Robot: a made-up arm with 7 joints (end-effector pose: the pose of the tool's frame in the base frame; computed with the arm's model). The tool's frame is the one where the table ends.
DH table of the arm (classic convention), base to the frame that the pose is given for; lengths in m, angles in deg. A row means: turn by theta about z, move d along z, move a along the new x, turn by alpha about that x. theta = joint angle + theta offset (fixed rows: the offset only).
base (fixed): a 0; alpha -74.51; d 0; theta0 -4.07
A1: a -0.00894; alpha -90; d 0.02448; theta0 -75.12
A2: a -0.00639; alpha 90; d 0.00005; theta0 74
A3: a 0.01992; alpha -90; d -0.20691; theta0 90
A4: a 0.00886; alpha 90; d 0.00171; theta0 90
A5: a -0.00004; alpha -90; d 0.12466; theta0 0
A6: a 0.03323; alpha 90; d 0.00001; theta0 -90
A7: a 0; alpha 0; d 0.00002; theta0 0
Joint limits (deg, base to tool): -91.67..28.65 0..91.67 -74.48..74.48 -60..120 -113..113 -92.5..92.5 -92.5..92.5
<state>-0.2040 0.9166 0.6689 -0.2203 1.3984 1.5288 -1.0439</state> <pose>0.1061 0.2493 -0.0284 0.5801 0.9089 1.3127</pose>
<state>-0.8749 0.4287 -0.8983 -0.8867 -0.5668 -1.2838 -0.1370</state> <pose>0.1198 -0.0096 -0.0486 -1.1672 -1.8988 -1.3132</pose>
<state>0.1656 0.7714 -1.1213 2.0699 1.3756 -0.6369 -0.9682</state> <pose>-0.1331 0.2941 -0.1711 0.1606 -1.7317 1.4372</pose>
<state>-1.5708 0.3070 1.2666 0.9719 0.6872 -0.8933 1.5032</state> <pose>0.3374 0.1228 0.0011 -0.8267 -0.9081 1.9132</pose>
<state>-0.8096 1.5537 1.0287 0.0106 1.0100 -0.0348 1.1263</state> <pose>0.0528 0.2341 0.1858 -1.2273 1.7307 -1.9905</pose>
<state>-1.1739 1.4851 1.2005 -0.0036 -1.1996 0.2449 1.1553</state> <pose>0.0038 0.2522 0.1720 -1.1456 -1.5232 0.9062</pose>
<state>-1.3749 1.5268 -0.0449 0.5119 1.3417 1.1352 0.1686</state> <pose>0.1418 0.2635 0.1686 1.3652 0.2419 2.4714</pose>
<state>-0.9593 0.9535 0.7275 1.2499 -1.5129 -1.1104 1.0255</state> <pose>0.1895 0.3114 -0.0809 -1.6816 -0.9794 2.2638</pose>
